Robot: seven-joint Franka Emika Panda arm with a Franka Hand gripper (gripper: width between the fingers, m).
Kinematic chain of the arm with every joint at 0, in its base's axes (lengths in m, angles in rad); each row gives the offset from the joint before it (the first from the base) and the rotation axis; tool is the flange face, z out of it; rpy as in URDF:
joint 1: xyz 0 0 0.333 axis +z
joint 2: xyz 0 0 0 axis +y
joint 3: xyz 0 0 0.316 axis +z
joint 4: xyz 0.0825 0 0 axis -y
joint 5: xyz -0.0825 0 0.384 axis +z
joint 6: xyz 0 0 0 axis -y
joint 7: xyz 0.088 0 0 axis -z
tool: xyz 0 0 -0.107 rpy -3.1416 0 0
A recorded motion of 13 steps. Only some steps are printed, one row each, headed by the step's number.
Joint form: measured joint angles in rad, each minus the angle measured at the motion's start. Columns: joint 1, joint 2, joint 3, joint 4, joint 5, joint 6, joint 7.
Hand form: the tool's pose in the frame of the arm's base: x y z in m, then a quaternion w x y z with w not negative. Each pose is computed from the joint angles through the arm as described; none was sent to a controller.
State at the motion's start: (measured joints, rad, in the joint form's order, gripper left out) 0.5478 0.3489 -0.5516 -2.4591 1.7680 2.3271 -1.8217
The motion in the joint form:
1: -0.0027 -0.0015 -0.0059 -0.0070 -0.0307 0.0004 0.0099
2: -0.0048 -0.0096 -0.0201 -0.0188 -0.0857 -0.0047 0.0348
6: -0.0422 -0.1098 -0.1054 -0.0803 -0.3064 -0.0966 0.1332
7: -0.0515 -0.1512 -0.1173 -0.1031 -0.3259 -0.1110 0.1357
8: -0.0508 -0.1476 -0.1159 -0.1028 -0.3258 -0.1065 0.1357
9: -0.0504 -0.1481 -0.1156 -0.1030 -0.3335 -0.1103 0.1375
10: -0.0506 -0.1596 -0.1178 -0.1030 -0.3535 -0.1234 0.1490
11: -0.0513 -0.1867 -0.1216 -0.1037 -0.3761 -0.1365 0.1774
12: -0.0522 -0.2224 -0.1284 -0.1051 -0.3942 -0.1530 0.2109
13: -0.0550 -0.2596 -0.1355 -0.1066 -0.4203 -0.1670 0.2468
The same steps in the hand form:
1: 0.4434 -0.0081 0.1573 0.29450 -0.91559 -0.13537 -0.23799
2: 0.4386 -0.0148 0.1580 0.29500 -0.91847 -0.14003 -0.22312
6: 0.4183 -0.0493 0.1807 0.33302 -0.91224 -0.13992 -0.19324
7: 0.4120 -0.0527 0.1888 0.34462 -0.90682 -0.13769 -0.19990
8: 0.4118 -0.0527 0.1876 0.34229 -0.90805 -0.13789 -0.19817
9: 0.4116 -0.0519 0.1876 0.34384 -0.90752 -0.14090 -0.19578
10: 0.4122 -0.0503 0.1914 0.35079 -0.90462 -0.14529 -0.19366
11: 0.4141 -0.0487 0.2004 0.36112 -0.90060 -0.14384 -0.19448
12: 0.4163 -0.0475 0.2123 0.37463 -0.89494 -0.13824 -0.19905
13: 0.4178 -0.0478 0.2246 0.38631 -0.88999 -0.13410 -0.20172

